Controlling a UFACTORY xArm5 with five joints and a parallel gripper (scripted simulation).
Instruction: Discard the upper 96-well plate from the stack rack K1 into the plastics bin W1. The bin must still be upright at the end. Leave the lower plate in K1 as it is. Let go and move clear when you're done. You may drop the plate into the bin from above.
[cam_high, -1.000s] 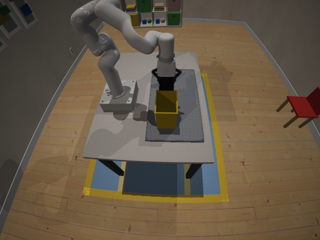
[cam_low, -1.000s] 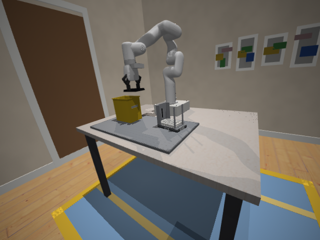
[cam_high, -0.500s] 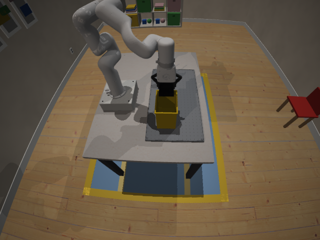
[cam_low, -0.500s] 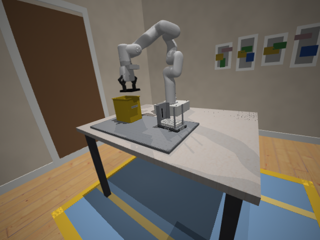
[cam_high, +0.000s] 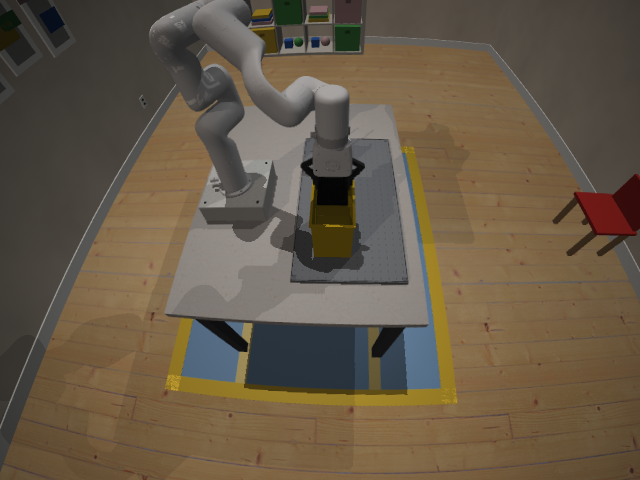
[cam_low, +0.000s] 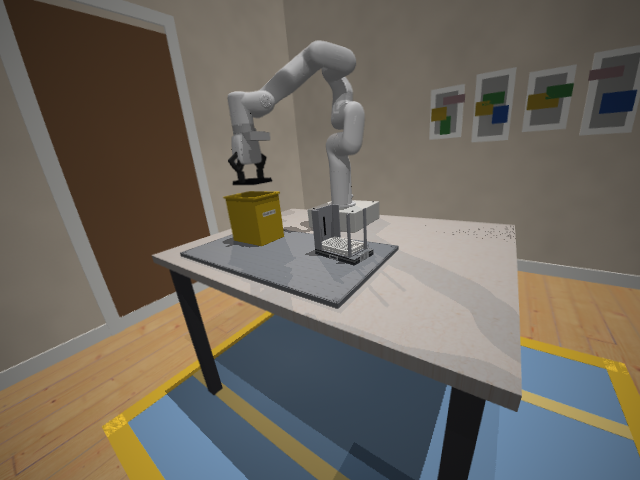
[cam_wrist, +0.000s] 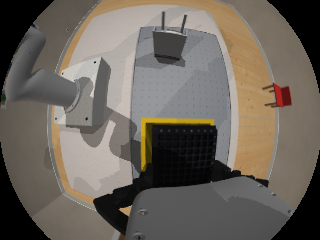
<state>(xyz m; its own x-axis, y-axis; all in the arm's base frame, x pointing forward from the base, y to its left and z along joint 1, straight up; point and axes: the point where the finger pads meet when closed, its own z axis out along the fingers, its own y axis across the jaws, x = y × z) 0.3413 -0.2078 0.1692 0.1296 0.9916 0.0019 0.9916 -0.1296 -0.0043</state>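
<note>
My gripper is now 20 mm to the left of the yellow plastics bin W1 and 150 mm above it. Also, from my hand: white well plate: 50 mm ahead, 370 mm to the left, 210 mm below; dark 96-well plate: 10 mm below.
</note>
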